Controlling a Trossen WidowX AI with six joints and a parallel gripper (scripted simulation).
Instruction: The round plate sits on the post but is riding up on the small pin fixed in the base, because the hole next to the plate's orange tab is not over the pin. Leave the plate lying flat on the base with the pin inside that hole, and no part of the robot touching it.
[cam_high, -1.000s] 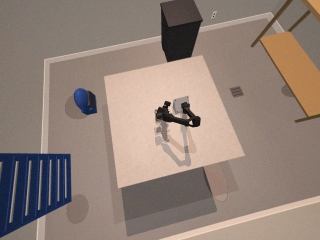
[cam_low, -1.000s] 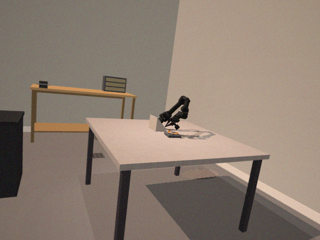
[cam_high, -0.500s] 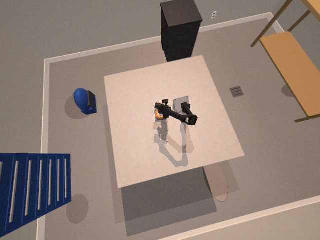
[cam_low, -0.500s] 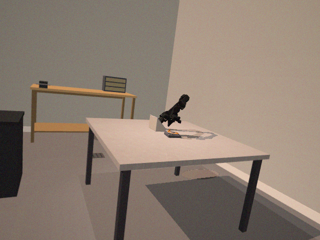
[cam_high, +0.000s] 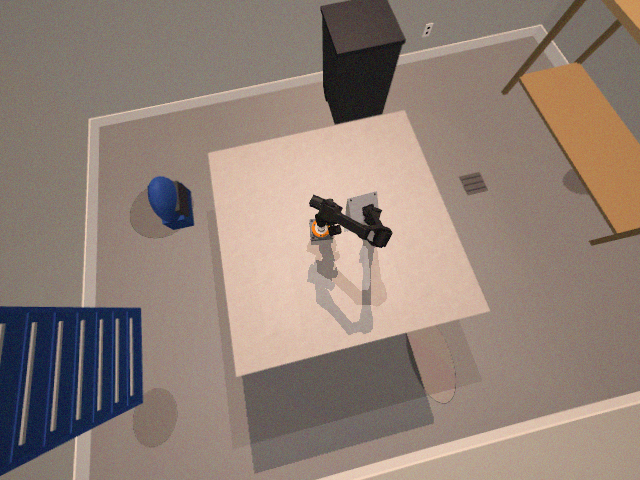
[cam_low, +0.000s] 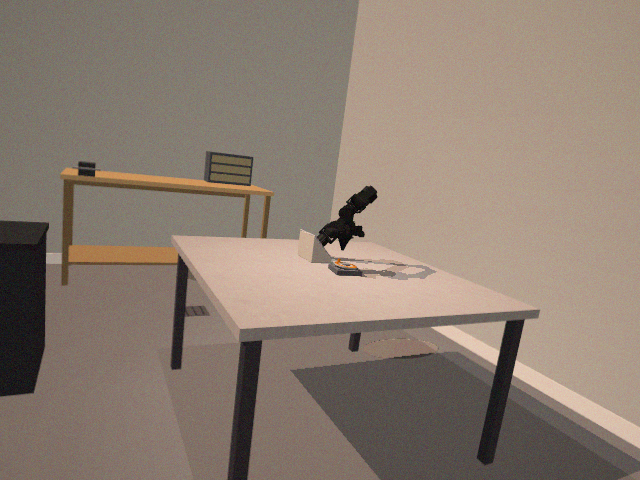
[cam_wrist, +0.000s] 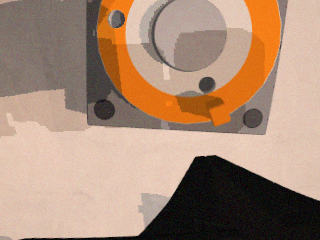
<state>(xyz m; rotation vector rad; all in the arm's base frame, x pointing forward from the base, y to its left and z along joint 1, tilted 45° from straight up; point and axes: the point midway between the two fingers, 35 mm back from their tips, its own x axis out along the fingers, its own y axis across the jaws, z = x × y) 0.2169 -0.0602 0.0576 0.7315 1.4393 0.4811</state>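
Now: the grey base 7 cm below my gripper tip, 5 cm ahead of it and 1 cm to the right of it.
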